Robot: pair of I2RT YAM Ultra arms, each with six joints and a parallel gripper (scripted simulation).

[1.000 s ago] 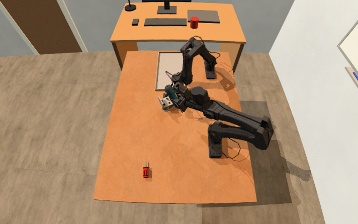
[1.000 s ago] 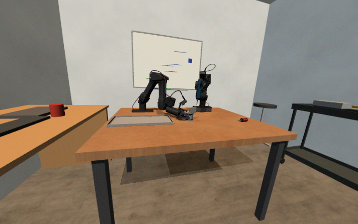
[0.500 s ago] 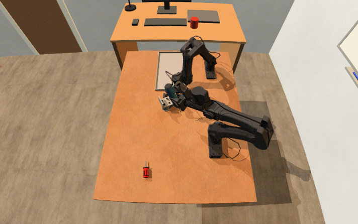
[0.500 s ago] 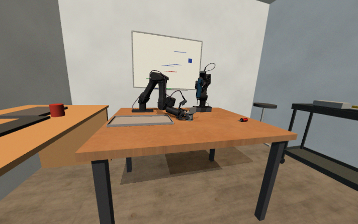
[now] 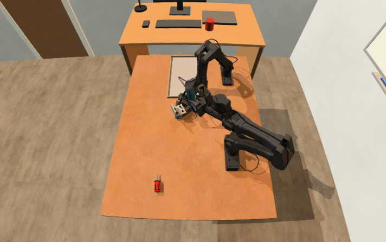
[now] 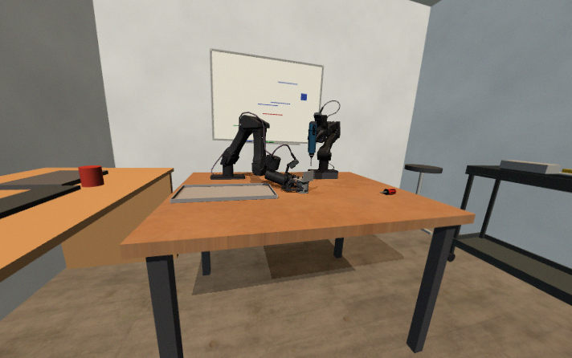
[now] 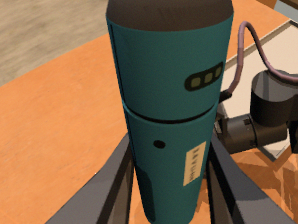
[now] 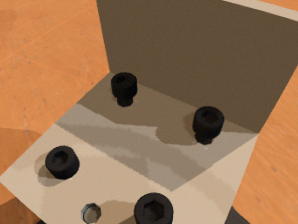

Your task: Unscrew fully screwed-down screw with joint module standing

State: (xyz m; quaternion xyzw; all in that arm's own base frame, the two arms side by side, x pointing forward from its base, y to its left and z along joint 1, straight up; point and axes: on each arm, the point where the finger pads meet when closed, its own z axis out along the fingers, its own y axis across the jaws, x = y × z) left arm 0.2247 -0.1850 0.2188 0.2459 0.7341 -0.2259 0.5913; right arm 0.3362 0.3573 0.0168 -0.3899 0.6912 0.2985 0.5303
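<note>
The l-shaped bracket is 5 cm above my right hand. Also, from my right hand: small red screwdriver (8 cm ahead, 43 cm to the left, 1 cm below); then grey bit (11 cm behind, 8 cm to the left, 11 cm above); then grey tray (36 cm to the right, 2 cm below).
</note>
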